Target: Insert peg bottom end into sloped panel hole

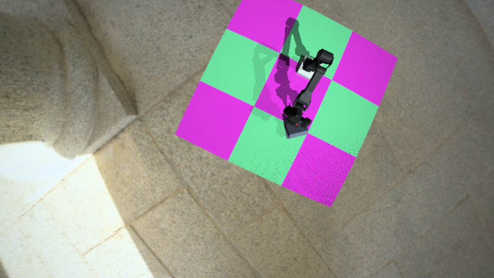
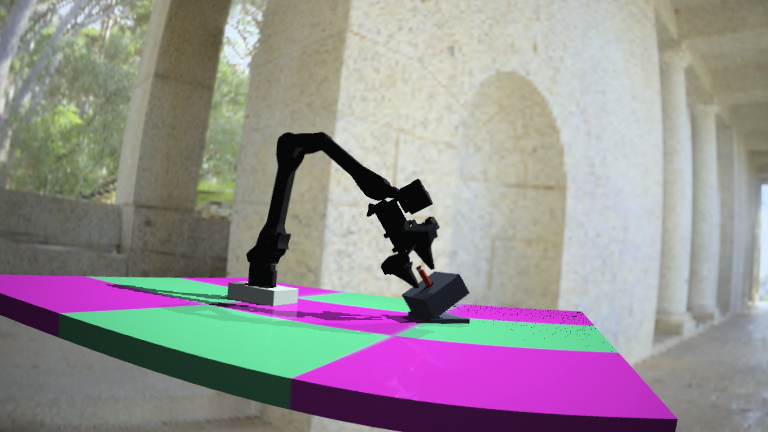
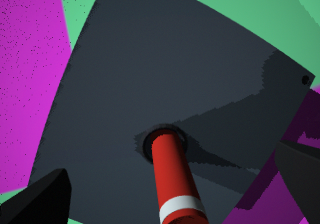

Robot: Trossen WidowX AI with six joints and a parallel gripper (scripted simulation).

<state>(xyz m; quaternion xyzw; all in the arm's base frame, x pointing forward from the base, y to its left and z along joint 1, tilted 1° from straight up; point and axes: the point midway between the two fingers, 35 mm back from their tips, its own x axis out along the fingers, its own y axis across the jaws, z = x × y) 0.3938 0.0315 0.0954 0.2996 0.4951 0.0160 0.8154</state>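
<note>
Now: the red peg 10 mm behind my gripper tip and 10 mm above it. Also, from my gripper tip: thin foot plate 100 mm below, 40 mm ahead, 30 mm to the left; dark sloped panel 40 mm below, 20 mm to the left, 20 mm ahead.
</note>
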